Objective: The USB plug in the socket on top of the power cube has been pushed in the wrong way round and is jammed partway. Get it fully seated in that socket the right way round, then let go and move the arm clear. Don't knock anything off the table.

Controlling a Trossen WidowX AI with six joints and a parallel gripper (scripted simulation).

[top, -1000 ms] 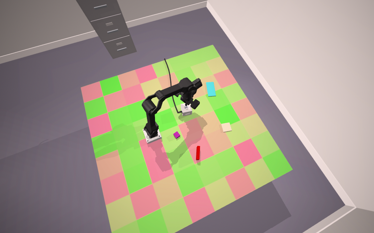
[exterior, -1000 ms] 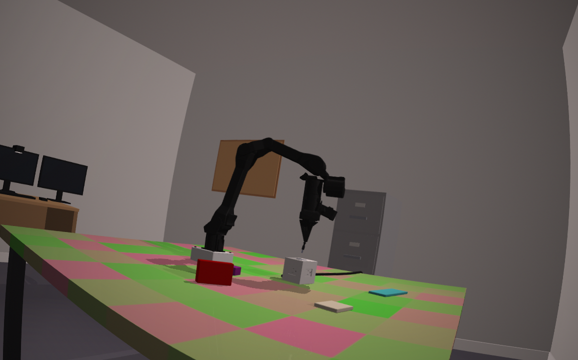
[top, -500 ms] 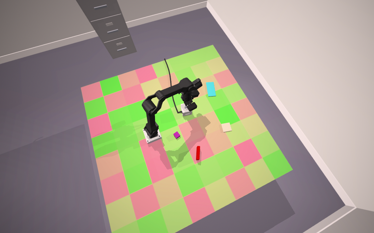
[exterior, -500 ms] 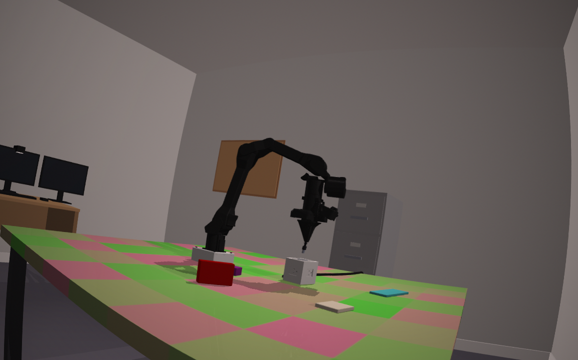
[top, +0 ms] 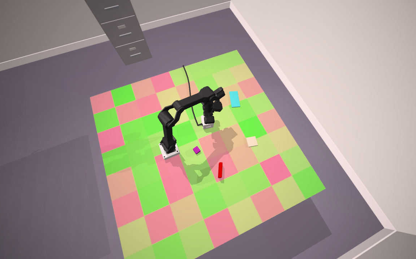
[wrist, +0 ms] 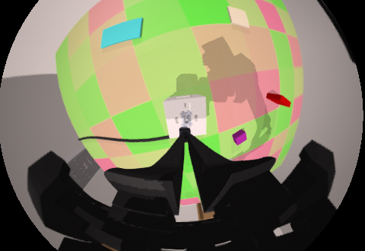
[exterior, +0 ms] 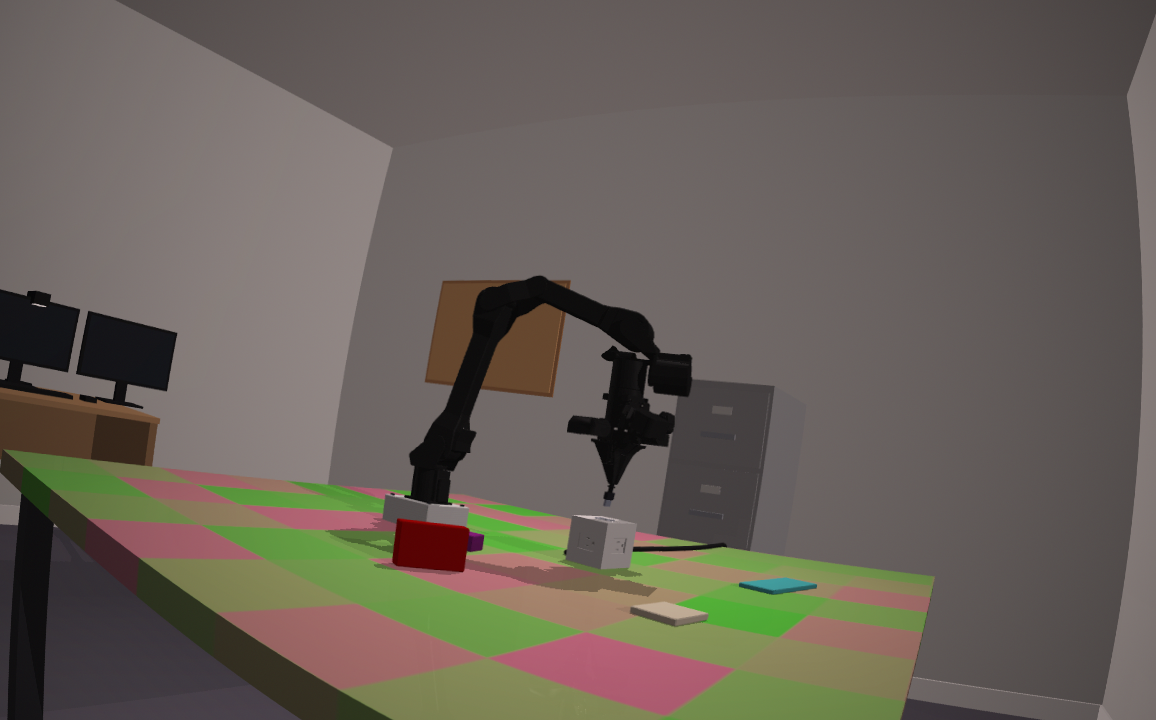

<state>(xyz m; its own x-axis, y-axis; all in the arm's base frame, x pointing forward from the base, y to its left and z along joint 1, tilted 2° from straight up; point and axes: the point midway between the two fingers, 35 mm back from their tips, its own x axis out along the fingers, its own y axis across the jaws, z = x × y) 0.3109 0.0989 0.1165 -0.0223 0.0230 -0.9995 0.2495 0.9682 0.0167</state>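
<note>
My gripper tip is 2 cm above the dark USB plug. Round my gripper tip: red block 5 cm behind, 36 cm to the right, 11 cm below; then cyan card 28 cm ahead, 11 cm to the left, 13 cm below; then purple cube 14 cm behind, 17 cm to the right, 12 cm below.
</note>
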